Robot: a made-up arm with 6 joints.
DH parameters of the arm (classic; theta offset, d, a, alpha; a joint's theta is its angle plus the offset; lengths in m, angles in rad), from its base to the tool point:
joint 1: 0 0.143 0 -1.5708
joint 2: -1.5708 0 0.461 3.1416
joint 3: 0 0 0 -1.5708
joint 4: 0 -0.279 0 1.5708
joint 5: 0 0.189 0 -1.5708
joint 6: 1.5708 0 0 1.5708
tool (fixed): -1.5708 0 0 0
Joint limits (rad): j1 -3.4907..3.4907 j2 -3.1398..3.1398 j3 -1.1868..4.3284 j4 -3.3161..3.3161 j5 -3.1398..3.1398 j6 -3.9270..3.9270
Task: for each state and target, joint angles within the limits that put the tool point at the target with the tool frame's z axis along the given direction. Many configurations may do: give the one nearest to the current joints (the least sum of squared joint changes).
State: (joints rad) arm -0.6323 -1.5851 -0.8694 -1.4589 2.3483 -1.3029
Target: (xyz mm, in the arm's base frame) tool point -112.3 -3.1 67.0 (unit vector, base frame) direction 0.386 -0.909 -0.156
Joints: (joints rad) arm -0.3816 -2.0960 -1.0308 -1.3321 2.7715 -2.1600
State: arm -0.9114 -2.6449 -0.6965 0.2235 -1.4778 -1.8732
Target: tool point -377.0 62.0 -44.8 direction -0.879 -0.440 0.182
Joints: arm -0.6528 -2.7431 -0.7902 0.3143 -1.4422 -1.2319
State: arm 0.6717 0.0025 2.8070 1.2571 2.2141 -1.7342
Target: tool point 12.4 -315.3 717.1 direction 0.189 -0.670 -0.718
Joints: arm 1.5151 0.0041 2.2125 1.4117 1.9402 -1.3711
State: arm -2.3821 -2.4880 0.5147 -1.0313 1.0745 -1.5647
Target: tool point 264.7 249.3 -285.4 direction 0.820 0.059 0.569
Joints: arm -2.4245 -3.0805 0.5608 -1.4970 0.5023 -2.2539
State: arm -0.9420 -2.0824 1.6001 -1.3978 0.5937 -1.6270
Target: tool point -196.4 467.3 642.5 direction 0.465 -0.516 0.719
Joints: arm -1.1030 -1.1844 1.2104 -1.7593 0.5973 -1.5646
